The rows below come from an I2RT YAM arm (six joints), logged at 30 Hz.
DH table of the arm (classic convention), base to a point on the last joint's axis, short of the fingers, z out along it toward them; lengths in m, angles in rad. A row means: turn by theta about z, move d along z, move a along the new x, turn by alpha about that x. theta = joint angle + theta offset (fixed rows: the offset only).
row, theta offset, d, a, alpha
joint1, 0, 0.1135, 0.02, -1.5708
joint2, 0, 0, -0.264, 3.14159
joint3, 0.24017, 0, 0.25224, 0
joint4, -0.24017, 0, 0.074, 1.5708
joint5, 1.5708, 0, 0, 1.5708
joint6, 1.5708, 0.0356, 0, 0
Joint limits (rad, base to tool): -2.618..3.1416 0..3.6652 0..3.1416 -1.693..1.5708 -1.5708..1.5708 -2.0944..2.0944
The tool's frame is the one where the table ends.
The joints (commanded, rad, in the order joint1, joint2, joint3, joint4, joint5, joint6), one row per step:
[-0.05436, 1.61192, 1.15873, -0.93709, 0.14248, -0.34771]
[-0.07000, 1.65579, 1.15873, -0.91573, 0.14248, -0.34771]
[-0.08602, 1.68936, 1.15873, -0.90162, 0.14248, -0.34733]
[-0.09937, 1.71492, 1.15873, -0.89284, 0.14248, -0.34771]
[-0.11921, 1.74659, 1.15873, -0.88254, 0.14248, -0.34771]
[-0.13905, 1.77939, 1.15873, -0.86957, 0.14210, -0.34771]
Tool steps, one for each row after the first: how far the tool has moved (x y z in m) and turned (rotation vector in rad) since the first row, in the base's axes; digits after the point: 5 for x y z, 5 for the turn. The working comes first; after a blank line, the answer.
Tool pose at each row, in the base's axes (x y z in m, rotation vector in rad; the steps are taken from these numbers as rounded here):
[0.29629, -0.02118, 0.21649, -0.41676, 2.95278, -0.26241]
[0.30247, -0.02627, 0.20458, -0.39919, 2.97913, -0.25918]
[0.30642, -0.03150, 0.19521, -0.37942, 3.00253, -0.25607]
[0.30890, -0.03588, 0.18794, -0.36388, 3.02238, -0.25298]
[0.31143, -0.04239, 0.17880, -0.33871, 3.04827, -0.24859]
[0.31390, -0.04902, 0.16921, -0.31279, 3.07235, -0.24332]

[0.00618, -0.00509, -0.01191, 0.00140, 0.02247, -0.01564]
[0.01013, -0.01032, -0.02128, 0.00300, 0.04182, -0.03203]
[0.01261, -0.01470, -0.02855, 0.00451, 0.05858, -0.04500]
[0.01514, -0.02121, -0.03769, 0.00694, 0.07984, -0.06482]
[0.01761, -0.02784, -0.04728, 0.01003, 0.09948, -0.08457]

